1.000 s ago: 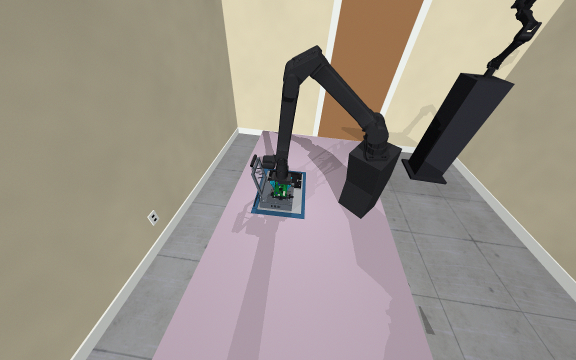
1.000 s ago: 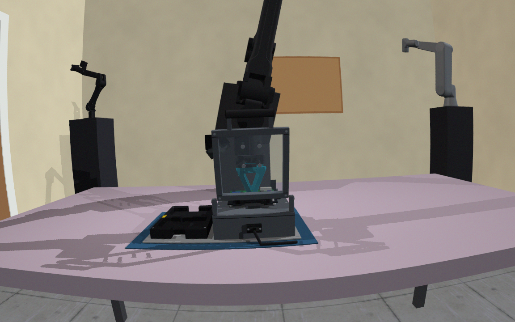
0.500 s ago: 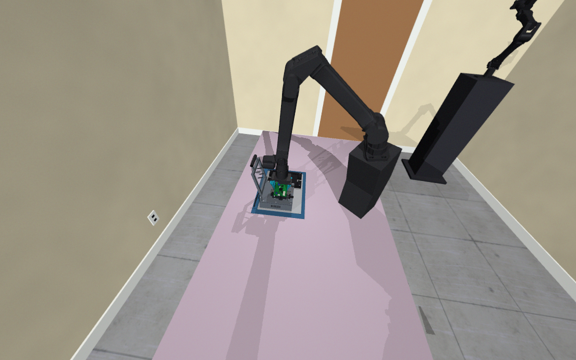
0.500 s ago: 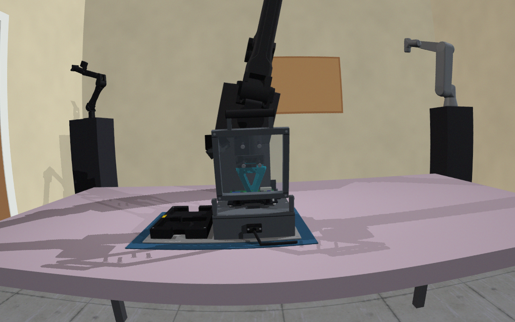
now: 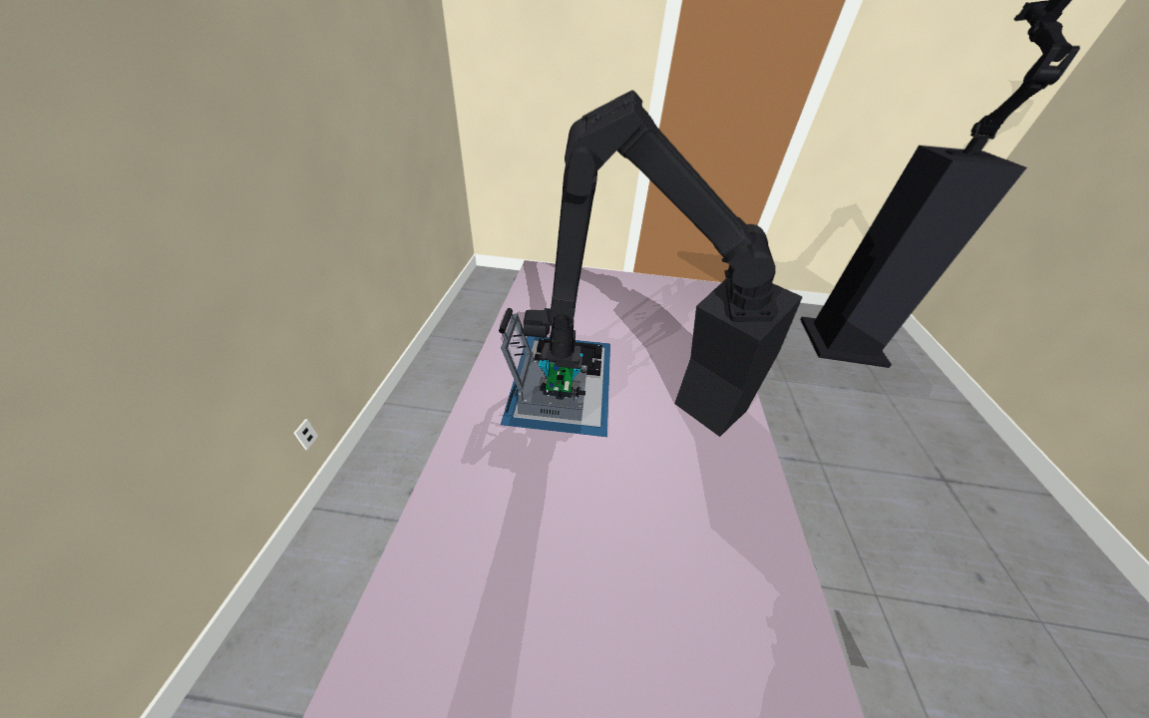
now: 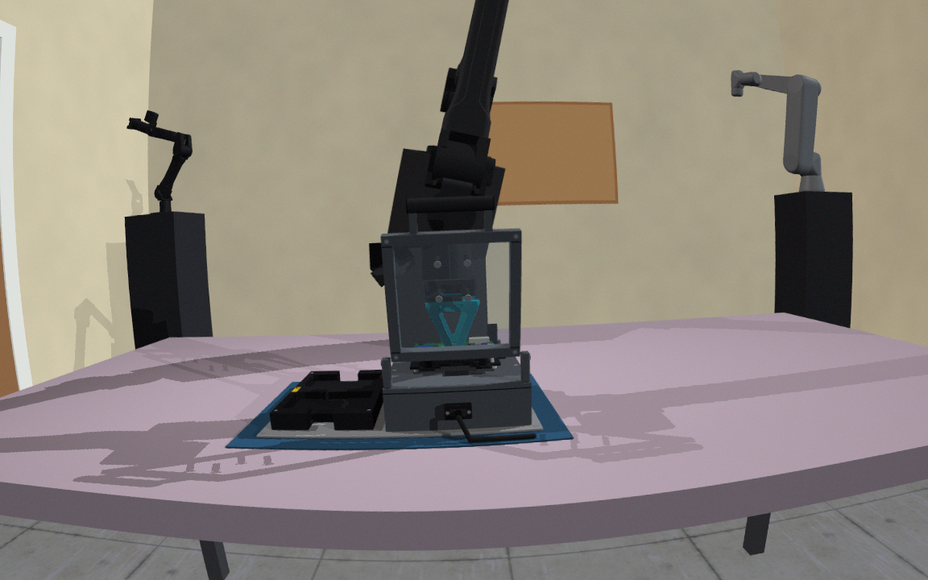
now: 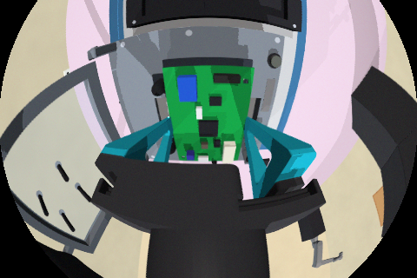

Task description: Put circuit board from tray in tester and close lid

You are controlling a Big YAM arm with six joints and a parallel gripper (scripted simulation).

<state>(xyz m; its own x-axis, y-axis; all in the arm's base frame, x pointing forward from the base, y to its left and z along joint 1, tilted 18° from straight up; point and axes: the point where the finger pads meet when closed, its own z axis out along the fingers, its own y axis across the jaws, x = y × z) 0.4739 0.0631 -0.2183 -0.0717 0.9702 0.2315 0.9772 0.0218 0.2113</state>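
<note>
Right now my hand is right at the green circuit board. From my hand the other things lie so: pin plate 1 cm ahead, 1 cm to the left, 2 cm below; then lid 12 cm ahead, 1 cm to the left, 9 cm above.
</note>
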